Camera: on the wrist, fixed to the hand. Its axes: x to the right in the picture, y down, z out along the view.
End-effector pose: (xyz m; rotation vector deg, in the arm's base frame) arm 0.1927 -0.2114 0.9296 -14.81 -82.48 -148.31
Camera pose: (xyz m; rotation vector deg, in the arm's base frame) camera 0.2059 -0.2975 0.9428 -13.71 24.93 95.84
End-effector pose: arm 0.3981 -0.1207 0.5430 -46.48 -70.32 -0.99
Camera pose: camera 0.4754 -0.1164 0.5011 -5.74 -114.11 -88.40
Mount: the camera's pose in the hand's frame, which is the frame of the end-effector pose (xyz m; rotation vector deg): -0.0044 0.0587 -0.0655 -30.45 -22.19 -88.83
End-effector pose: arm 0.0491 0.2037 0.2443 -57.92 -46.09 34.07
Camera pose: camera 0.0956 0.1922 0.1704 -25.69 -104.24 -47.53
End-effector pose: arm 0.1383 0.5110 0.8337 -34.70 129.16 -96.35
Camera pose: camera 0.1028 0.5826 0.7967 126.83 -77.04 40.73
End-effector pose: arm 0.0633 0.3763 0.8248 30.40 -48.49 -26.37
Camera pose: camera 0.1229 0.4411 0.8218 29.73 -27.36 -125.51
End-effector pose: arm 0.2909 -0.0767 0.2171 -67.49 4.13 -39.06
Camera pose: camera 0.2881 -0.1162 0.1384 -100.85 -66.57 -104.03
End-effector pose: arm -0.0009 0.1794 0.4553 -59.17 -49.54 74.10
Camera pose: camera 0.0406 0.1666 0.3787 -11.24 -104.01 -6.51
